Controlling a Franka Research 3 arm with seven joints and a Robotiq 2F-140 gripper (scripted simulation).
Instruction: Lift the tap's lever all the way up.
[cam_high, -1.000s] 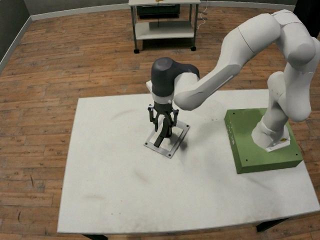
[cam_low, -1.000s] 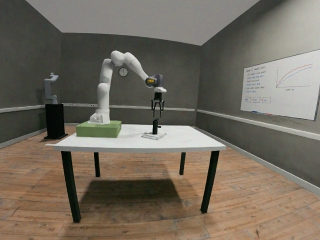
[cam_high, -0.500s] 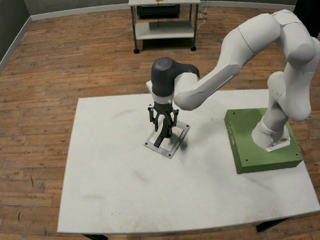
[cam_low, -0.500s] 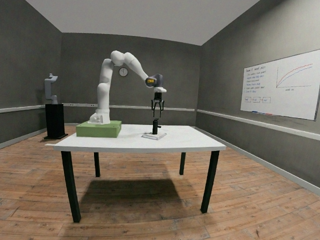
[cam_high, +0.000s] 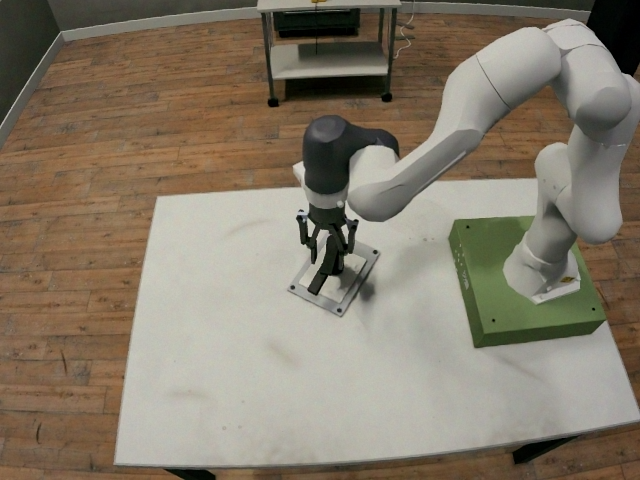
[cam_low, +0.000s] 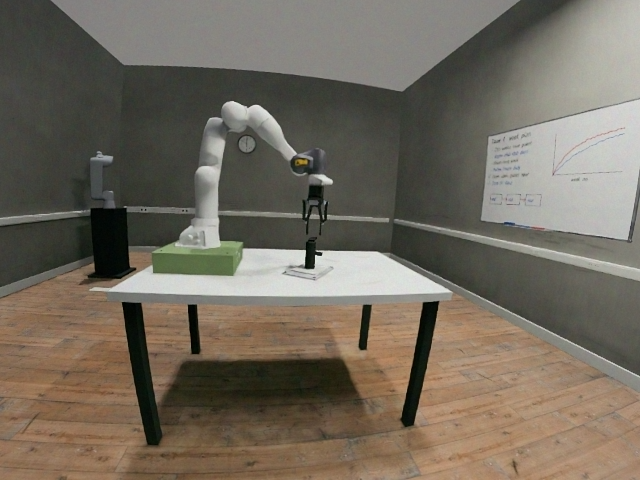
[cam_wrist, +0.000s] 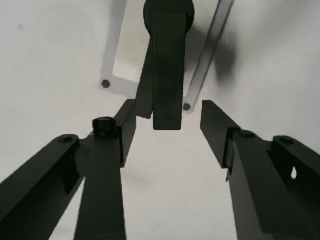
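The dark lever lies 10 mm behind my hand, 30 mm to the right of it and 50 mm below it. From my hand the other things lie so: tap (10 mm behind, 60 mm to the right, 90 mm below).
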